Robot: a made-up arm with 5 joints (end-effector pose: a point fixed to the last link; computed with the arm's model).
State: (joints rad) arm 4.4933 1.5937 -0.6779 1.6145 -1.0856
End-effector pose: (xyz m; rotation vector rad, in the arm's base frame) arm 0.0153 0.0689 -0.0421 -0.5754 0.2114 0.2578
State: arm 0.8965 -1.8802 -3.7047 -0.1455 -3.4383
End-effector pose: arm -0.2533 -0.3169 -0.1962 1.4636 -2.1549 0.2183
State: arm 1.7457 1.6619 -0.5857 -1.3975 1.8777
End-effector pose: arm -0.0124 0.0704 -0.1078 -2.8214 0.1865 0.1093
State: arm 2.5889 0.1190 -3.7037 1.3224 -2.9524
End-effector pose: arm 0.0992 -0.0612 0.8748 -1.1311 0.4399 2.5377
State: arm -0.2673 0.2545 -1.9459 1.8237 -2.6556
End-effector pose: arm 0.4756 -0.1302 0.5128 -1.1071 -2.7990 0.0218
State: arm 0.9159 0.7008 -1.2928 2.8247 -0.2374
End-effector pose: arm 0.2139 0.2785 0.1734 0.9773 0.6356 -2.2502
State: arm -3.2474 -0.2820 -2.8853 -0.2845 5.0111
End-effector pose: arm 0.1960 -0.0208 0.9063 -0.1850 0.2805 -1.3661
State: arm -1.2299 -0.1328 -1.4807 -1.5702 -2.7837
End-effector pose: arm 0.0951 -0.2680 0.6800 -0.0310 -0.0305 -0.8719
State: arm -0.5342 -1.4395 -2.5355 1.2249 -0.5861
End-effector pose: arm -0.4982 0.2947 0.6043 0.4659 0.0121 1.9913
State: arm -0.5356 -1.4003 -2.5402 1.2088 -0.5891
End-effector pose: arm -0.4880 0.2896 0.6247 0.4873 0.0130 1.9841
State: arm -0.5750 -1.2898 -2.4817 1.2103 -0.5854
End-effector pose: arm -0.4225 0.2738 0.7016 0.6845 0.0036 1.9170
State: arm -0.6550 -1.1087 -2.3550 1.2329 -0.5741
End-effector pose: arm -0.2874 0.2207 0.8076 1.0546 -0.0427 1.7609
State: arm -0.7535 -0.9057 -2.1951 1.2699 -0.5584
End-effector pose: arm -0.1248 0.1171 0.8730 1.4775 -0.1446 1.5305
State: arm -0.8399 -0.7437 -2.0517 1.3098 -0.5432
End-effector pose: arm -0.0043 0.0048 0.8749 1.8165 -0.2715 1.2990
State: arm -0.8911 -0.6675 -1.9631 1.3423 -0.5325
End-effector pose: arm 0.0481 -0.0595 0.8547 1.9976 -0.3621 1.1544
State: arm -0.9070 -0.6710 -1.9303 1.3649 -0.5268
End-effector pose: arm 0.0539 -0.0689 0.8461 2.0427 -0.3931 1.1152
